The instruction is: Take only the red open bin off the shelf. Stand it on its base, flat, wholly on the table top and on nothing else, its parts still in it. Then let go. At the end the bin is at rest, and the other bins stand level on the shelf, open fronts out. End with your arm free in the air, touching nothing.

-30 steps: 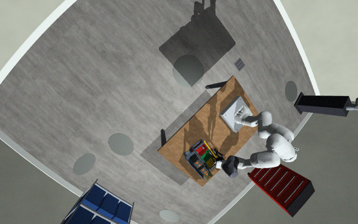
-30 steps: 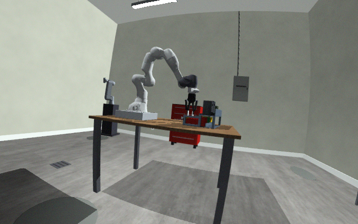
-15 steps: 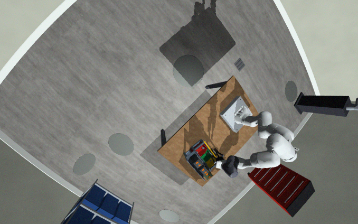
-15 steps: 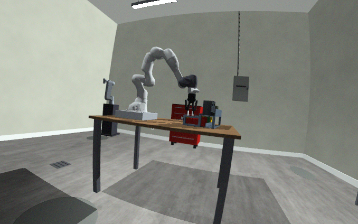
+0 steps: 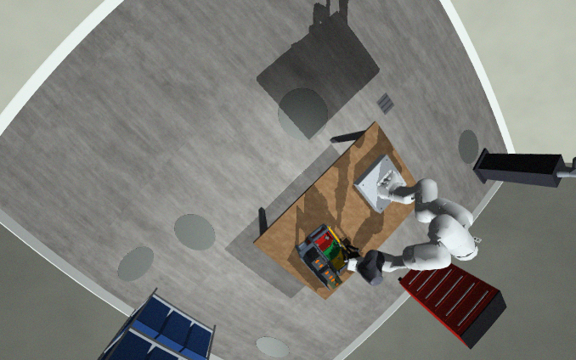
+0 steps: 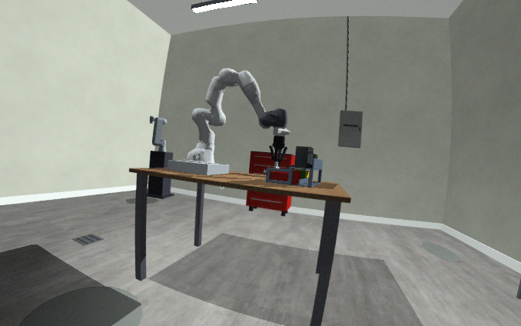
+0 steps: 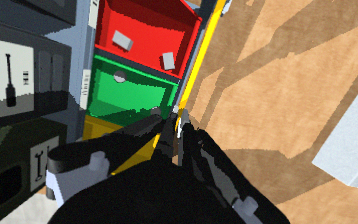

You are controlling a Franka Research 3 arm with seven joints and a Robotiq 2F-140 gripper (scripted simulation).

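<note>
The yellow strip lies 3 cm below my hand. From my hand the other things lie so: yellow bin: 14 cm ahead, 7 cm to the left, 5 cm below; then green bin: 10 cm ahead, 3 cm to the right, 5 cm below; then red open bin: 6 cm ahead, 14 cm to the right, 5 cm below.
</note>
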